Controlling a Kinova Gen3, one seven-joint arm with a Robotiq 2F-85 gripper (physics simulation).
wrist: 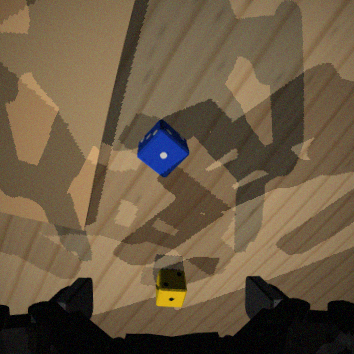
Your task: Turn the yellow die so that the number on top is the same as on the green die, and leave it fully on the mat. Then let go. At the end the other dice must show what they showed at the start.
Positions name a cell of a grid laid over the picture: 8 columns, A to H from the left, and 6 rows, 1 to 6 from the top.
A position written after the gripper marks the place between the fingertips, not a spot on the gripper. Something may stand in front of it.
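Note:
Tan mat (B2), blue die (D3) in sight. Gripper (D5) too.

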